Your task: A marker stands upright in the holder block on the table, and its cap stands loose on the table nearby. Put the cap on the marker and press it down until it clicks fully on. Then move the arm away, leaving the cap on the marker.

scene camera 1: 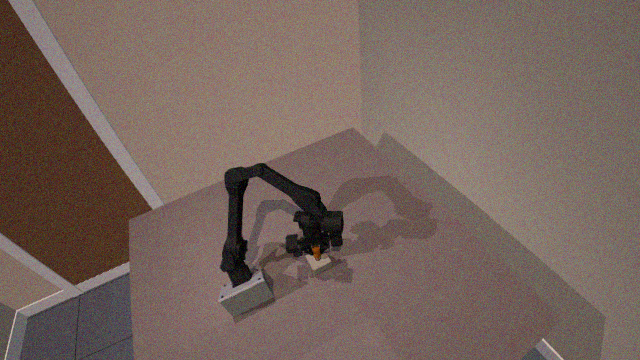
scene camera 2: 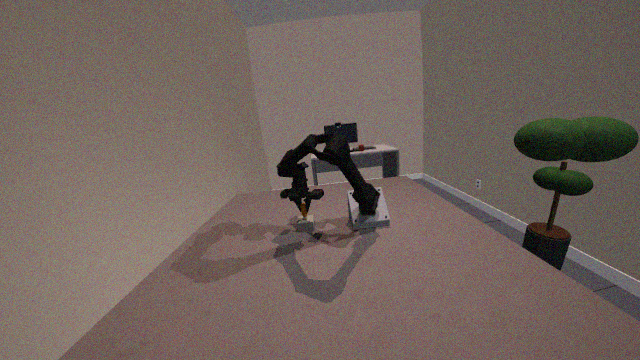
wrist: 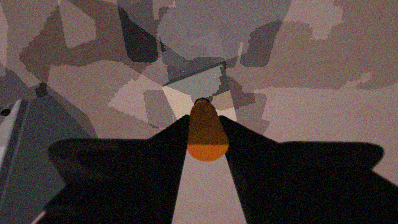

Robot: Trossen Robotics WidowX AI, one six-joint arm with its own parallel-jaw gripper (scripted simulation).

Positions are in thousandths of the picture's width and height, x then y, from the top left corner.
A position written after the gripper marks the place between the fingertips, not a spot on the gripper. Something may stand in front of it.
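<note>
The gripper (scene camera 1: 495,704) carries an orange cap (wrist: 521,632). In the wrist view, the gripper (wrist: 514,533) can be seen as well.
</note>
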